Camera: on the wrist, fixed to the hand. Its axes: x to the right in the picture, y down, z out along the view.
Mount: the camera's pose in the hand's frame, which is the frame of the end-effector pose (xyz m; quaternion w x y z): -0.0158 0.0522 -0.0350 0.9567 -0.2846 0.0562 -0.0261
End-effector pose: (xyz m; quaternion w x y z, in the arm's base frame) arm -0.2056 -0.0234 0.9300 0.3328 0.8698 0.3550 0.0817
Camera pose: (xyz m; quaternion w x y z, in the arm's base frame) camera -0.2011 -0.0433 0.9915 0.5481 0.7235 0.3578 0.2194
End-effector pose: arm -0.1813 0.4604 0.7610 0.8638 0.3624 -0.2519 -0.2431
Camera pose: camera -0.1594 0.5199 0.7746 0.9373 0.1211 -0.1138 -0.3064
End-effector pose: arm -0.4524 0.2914 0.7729 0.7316 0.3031 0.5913 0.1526
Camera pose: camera -0.4829 0.3316 0.8136 0.7569 0.0577 0.5713 0.3122
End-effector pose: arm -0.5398 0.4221 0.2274 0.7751 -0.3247 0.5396 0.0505
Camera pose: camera -0.5968 0.4478 0.2105 0.6201 -0.5481 0.5369 0.1634
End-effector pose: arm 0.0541 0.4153 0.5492 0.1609 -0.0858 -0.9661 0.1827
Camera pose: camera 0.0864 0.4711 0.5558 0.1886 -0.1129 -0.9694 -0.1092
